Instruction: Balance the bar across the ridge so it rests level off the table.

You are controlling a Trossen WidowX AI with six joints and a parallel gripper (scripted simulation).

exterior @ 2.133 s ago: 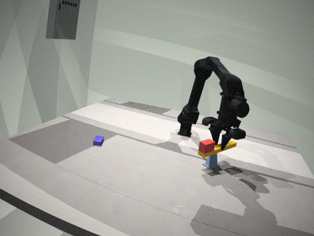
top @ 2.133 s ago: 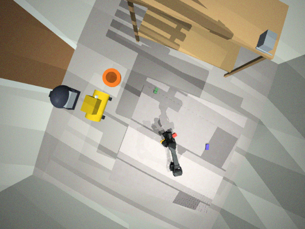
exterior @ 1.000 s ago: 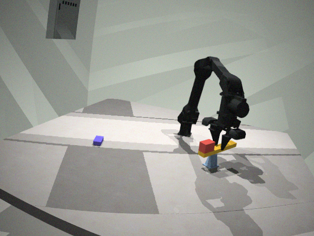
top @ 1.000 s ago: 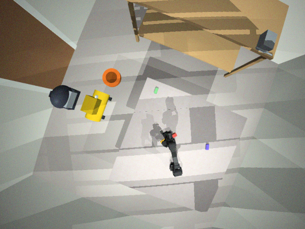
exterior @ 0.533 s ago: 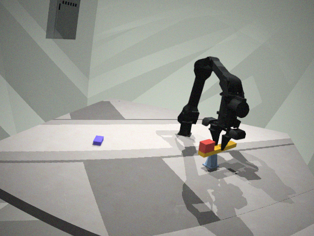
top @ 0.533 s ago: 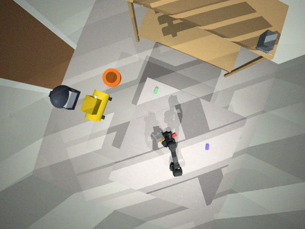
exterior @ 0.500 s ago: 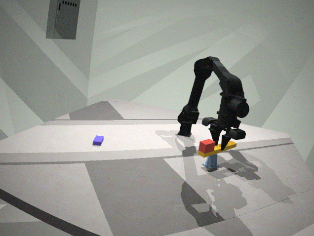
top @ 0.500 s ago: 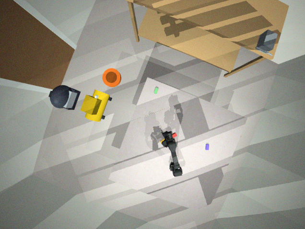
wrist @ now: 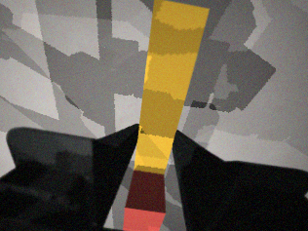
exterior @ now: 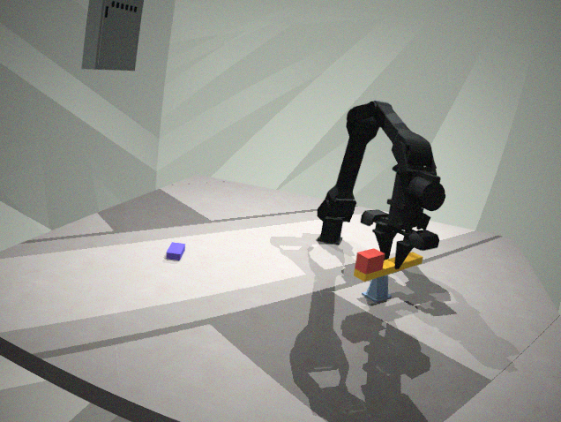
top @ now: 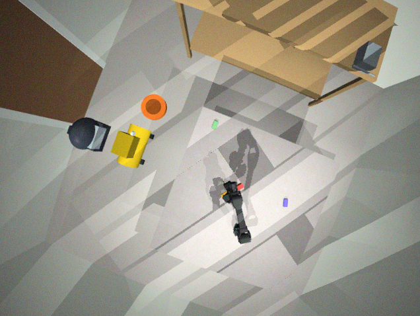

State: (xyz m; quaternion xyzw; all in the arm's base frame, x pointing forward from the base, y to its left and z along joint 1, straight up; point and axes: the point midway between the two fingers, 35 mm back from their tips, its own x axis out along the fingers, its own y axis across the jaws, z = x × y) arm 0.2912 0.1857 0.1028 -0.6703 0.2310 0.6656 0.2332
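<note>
My gripper tip is 2 cm short of the ridge, 2 cm to the left of it and 1 cm above it. The rest, counted from my gripper tip: small purple block (6 cm ahead, 49 cm to the right, 6 cm below); small green block (45 cm ahead, 31 cm to the left, 6 cm below).
</note>
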